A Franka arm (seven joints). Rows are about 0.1 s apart.
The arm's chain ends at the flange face. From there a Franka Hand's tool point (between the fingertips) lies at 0.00 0.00 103.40 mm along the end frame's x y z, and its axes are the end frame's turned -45 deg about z.
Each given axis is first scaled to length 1.
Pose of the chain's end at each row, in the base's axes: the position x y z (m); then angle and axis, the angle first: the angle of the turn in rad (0 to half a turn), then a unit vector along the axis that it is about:
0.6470 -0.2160 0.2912 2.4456 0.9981 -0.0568 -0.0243
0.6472 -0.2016 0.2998 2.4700 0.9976 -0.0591 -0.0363
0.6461 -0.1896 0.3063 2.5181 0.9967 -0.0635 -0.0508
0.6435 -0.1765 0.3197 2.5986 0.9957 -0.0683 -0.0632
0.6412 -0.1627 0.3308 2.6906 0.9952 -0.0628 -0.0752
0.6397 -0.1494 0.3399 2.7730 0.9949 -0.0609 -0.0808
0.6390 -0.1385 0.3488 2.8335 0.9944 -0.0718 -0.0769
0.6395 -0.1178 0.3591 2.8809 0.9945 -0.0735 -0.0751
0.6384 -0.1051 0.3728 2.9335 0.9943 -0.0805 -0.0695
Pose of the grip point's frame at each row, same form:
0.6388 -0.2819 0.2120 2.5190 0.9321 0.3254 -0.1593
0.6367 -0.2654 0.2191 2.5504 0.9320 0.3229 -0.1649
0.6328 -0.2492 0.2228 2.6055 0.9329 0.3186 -0.1680
0.6278 -0.2289 0.2319 2.6888 0.9352 0.3143 -0.1630
0.6237 -0.2066 0.2388 2.7826 0.9346 0.3198 -0.1558
0.6214 -0.1855 0.2447 2.8629 0.9356 0.3221 -0.1449
0.6213 -0.1686 0.2515 2.9158 0.9410 0.3125 -0.1298
0.6224 -0.1432 0.2603 2.9582 0.9428 0.3113 -0.1190
0.6225 -0.1252 0.2726 3.0025 0.9466 0.3052 -0.1039

